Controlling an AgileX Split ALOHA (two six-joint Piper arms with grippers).
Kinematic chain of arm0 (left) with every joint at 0, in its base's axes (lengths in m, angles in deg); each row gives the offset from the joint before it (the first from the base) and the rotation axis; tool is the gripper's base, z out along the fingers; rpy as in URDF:
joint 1: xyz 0 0 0.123 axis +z
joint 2: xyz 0 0 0 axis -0.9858 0.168 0
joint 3: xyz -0.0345 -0.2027 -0.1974 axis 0.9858 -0.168 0
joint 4: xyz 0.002 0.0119 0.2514 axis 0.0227 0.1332 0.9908
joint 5: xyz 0 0 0 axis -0.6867 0.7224 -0.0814
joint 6: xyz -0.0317 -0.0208 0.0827 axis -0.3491 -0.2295 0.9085
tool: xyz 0 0 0 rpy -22.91 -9.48 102.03
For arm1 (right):
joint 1: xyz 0 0 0.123 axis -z
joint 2: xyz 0 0 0 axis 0.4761 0.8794 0
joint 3: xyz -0.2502 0.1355 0.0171 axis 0.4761 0.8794 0
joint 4: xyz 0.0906 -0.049 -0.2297 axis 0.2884 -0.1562 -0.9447
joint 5: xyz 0 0 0 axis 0.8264 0.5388 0.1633
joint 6: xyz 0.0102 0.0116 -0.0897 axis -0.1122 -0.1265 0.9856
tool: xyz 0 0 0 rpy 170.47 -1.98 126.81
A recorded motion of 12 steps. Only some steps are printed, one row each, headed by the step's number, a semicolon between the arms.
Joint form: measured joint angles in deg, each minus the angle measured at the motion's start. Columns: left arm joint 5, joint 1, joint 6, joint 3, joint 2, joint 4; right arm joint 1, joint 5, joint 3, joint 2, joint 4, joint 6.
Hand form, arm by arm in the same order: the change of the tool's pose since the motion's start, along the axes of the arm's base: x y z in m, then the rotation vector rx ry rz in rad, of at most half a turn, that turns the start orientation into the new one. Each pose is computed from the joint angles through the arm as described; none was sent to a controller.
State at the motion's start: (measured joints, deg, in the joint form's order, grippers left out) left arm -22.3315 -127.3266 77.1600 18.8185 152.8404 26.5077; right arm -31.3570 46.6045 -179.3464 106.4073 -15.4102 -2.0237
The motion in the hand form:
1: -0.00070 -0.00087 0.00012 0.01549 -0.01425 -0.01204; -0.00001 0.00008 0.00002 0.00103 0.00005 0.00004
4: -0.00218 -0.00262 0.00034 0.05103 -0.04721 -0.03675; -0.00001 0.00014 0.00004 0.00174 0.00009 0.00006
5: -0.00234 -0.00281 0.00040 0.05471 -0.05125 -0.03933; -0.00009 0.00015 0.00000 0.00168 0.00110 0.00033
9: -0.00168 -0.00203 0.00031 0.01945 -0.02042 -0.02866; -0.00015 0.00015 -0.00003 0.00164 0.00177 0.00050
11: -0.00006 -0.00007 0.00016 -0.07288 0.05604 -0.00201; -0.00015 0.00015 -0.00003 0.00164 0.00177 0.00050
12: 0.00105 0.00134 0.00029 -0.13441 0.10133 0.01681; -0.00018 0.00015 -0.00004 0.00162 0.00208 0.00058
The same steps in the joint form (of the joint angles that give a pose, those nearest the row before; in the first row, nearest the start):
1: 0.00 0.00 0.66 0.00 0.00 0.89; 0.00 0.00 0.00 0.00 0.06 0.00
4: 0.00 0.00 2.31 0.00 0.00 2.72; 0.00 0.00 0.00 0.00 0.10 0.00
5: -0.02 0.00 2.50 0.00 0.00 2.91; 0.00 0.06 0.00 0.00 0.10 0.00
9: -0.03 0.00 0.32 0.00 0.00 2.10; 0.00 0.10 0.00 0.00 0.10 0.00
11: -0.09 0.00 -5.32 0.00 0.00 0.09; 0.00 0.10 0.00 0.00 0.10 0.00
12: -0.31 0.00 -8.84 0.00 0.00 -1.31; 0.00 0.12 0.00 0.00 0.10 0.00

